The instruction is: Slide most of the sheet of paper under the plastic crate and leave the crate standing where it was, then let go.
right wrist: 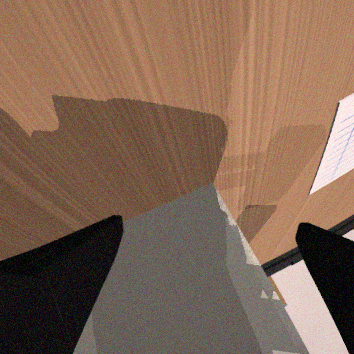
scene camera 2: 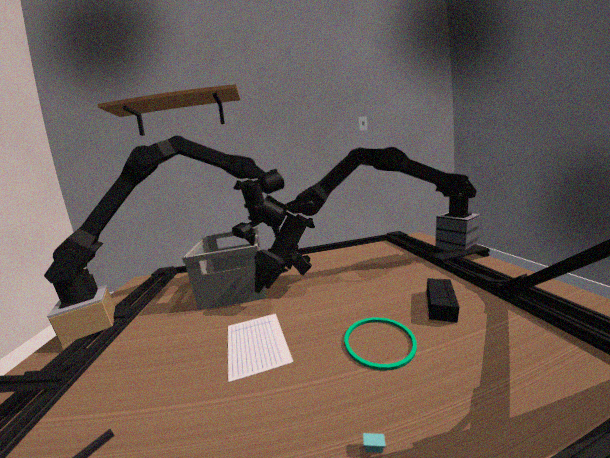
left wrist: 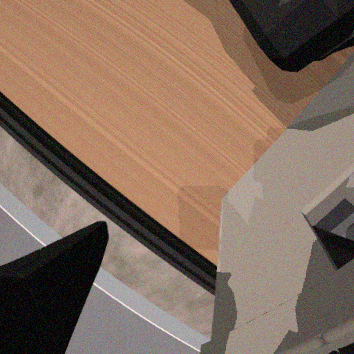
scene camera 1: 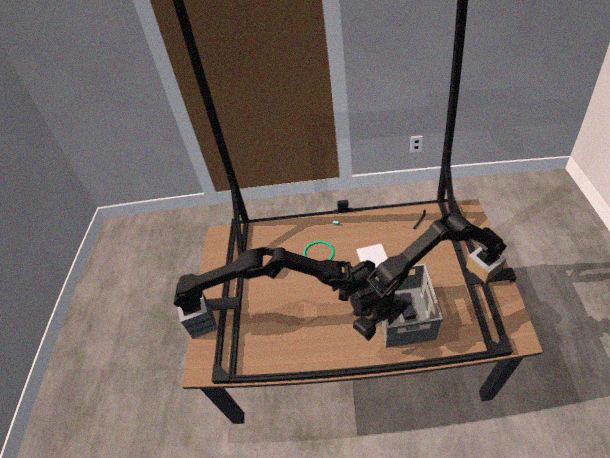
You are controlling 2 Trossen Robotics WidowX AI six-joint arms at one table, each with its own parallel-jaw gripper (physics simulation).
Labels:
my left gripper: open, touches a grey plastic crate [scene camera 1: 429, 319]
a white lined sheet of paper [scene camera 2: 255, 346]: on the table

